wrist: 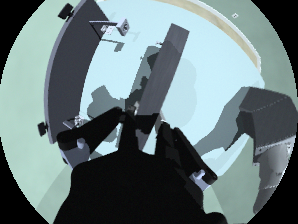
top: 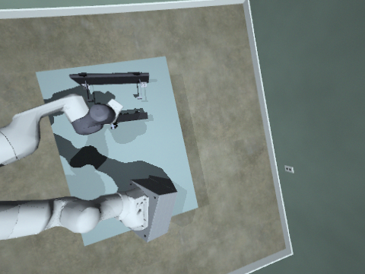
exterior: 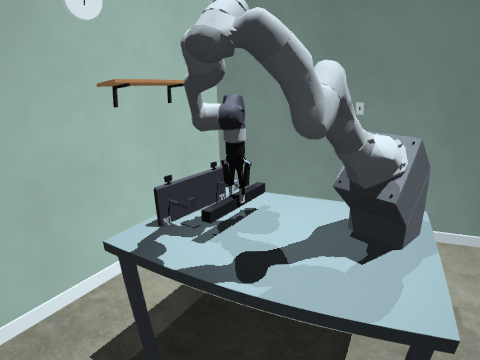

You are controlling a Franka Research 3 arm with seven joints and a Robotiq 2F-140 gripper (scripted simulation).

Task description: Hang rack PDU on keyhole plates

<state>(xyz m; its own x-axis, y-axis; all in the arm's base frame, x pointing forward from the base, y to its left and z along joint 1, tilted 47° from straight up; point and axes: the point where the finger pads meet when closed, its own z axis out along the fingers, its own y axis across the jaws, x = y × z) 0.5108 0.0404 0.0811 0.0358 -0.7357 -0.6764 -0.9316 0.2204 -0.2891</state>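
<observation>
The rack PDU lies 20 mm ahead of my hand and 30 mm below it. Round my hand: dark mounting panel 260 mm ahead, 10 mm to the right, 50 mm below.
</observation>
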